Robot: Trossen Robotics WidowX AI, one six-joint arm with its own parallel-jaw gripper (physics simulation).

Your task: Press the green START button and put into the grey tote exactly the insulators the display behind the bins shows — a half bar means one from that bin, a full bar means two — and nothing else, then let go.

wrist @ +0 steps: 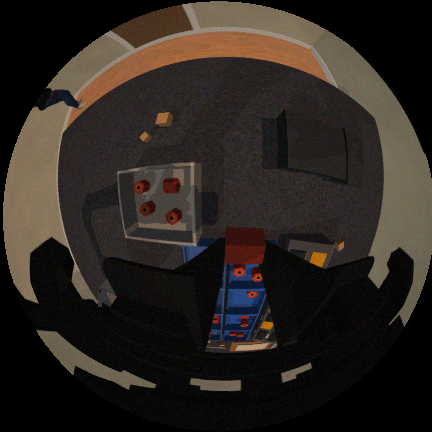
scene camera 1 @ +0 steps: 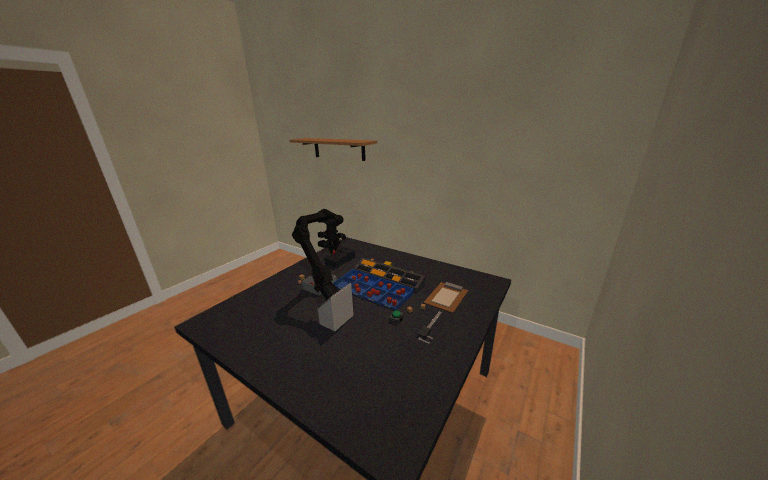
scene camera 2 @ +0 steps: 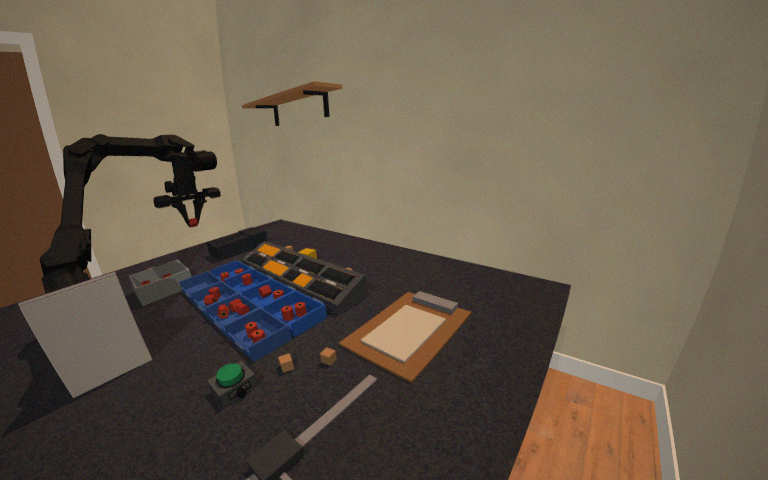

Labels:
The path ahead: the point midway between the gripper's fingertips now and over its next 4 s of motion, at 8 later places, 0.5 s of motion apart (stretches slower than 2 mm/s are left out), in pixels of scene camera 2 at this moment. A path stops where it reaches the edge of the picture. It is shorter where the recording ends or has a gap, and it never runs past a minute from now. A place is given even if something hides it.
My gripper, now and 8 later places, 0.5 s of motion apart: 193, 224; 181, 236; 170, 250; 157, 265; 155, 268; 155, 274; 155, 280; 156, 280; 156, 282

